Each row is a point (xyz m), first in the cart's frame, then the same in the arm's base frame.
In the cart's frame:
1: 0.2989 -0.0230 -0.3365
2: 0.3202 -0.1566 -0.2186
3: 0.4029 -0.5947 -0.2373
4: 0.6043 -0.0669 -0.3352
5: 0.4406 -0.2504 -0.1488
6: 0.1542 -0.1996 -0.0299
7: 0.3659 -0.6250 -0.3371
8: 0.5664 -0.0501 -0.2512
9: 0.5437 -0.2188 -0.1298
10: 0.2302 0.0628 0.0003
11: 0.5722 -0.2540 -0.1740
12: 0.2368 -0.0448 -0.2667
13: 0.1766 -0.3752 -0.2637
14: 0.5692 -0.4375 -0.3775
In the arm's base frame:
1: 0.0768 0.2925 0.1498
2: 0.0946 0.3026 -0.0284
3: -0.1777 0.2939 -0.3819
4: -0.0140 0.5805 0.0869
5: 0.0731 0.4103 -0.1553
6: 0.2606 0.1582 -0.1573
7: -0.2667 0.2387 -0.3462
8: 0.0715 0.5583 0.0557
9: 0.0828 0.5192 -0.1494
10: 0.4111 0.2878 0.0327
11: 0.0215 0.5341 -0.1552
12: 0.1351 0.2372 0.0974
13: -0.0291 0.1139 -0.1683
14: -0.2423 0.4677 -0.1878

